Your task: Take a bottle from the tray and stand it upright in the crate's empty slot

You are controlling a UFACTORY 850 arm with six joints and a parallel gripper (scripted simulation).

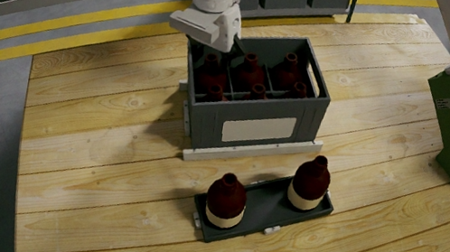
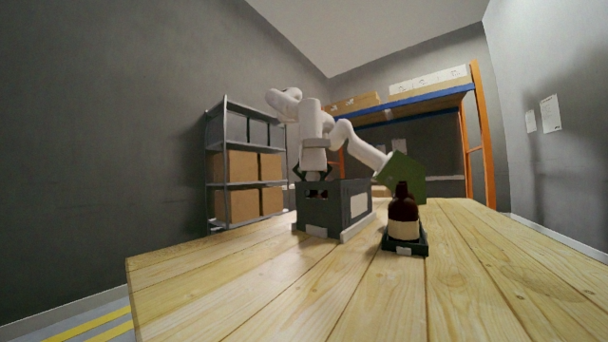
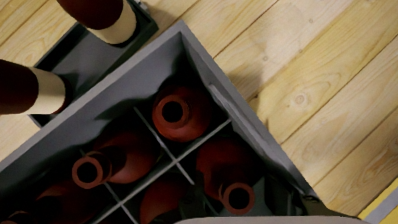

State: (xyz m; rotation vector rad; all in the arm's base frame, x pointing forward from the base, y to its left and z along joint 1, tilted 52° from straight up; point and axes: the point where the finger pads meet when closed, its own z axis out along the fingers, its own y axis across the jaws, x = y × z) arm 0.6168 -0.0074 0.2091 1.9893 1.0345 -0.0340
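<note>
Now: hand 70 mm above the bottle. Round my hand: crate (80 mm behind, 50 mm to the left, 80 mm below); then dark tray (60 mm behind, 290 mm to the left, 150 mm below).
</note>
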